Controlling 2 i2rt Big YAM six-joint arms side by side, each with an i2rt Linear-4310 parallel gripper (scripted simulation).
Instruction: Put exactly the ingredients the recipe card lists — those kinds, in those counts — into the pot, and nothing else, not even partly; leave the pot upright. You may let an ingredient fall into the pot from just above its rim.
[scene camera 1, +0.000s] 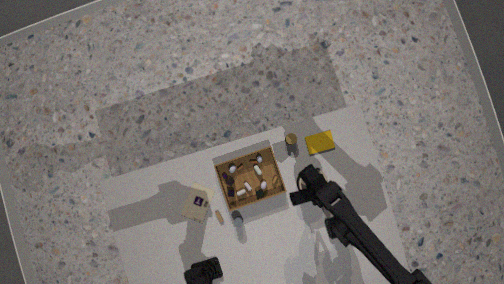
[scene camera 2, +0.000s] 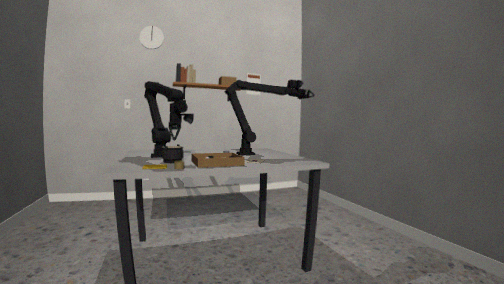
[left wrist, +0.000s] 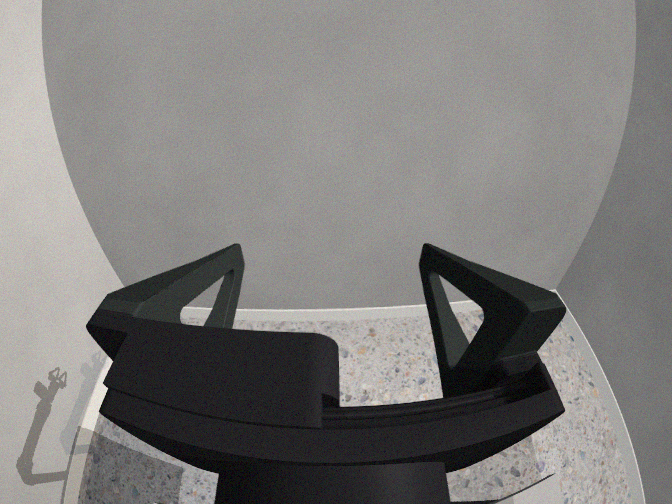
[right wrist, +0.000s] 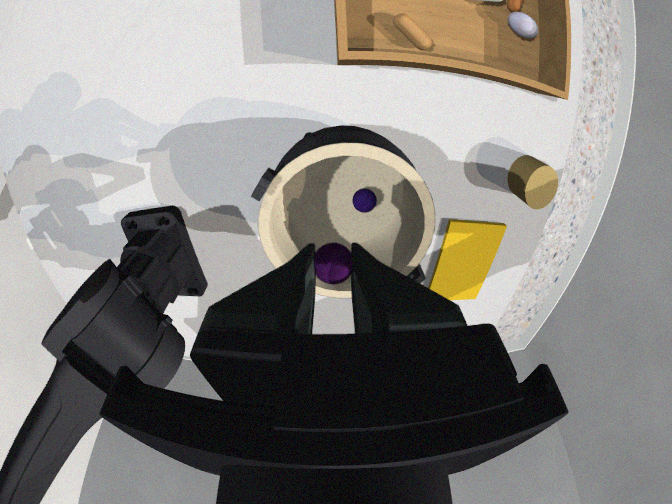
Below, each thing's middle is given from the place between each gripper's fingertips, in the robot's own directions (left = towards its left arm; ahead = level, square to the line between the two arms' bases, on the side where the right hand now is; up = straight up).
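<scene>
My right hand's 8 cm above the dark pot (right wrist: 315, 205) and 3 cm to the left of it. Counting from that same right hand, the brass cylinder (right wrist: 534, 182) is 12 cm below, 21 cm ahead and 1 cm to the left, while the wooden crate (scene camera 1: 268, 166) is 12 cm below as well, but 11 cm ahead and 22 cm to the left. The yellow block (right wrist: 468, 249) is 13 cm below my right hand, 11 cm to the right of it and 16 cm ahead of it.
The recipe card (scene camera 1: 199, 198) is well below my left hand, a long way to the right of it and a good way ahead of it. Counted from my left hand, the dark pot's 43 cm below, 18 cm ahead and 110 cm to the right; the wooden crate's 46 cm below, 29 cm ahead and 86 cm to the right; and the brass cylinder is 46 cm below too, 39 cm ahead and 107 cm to the right.
</scene>
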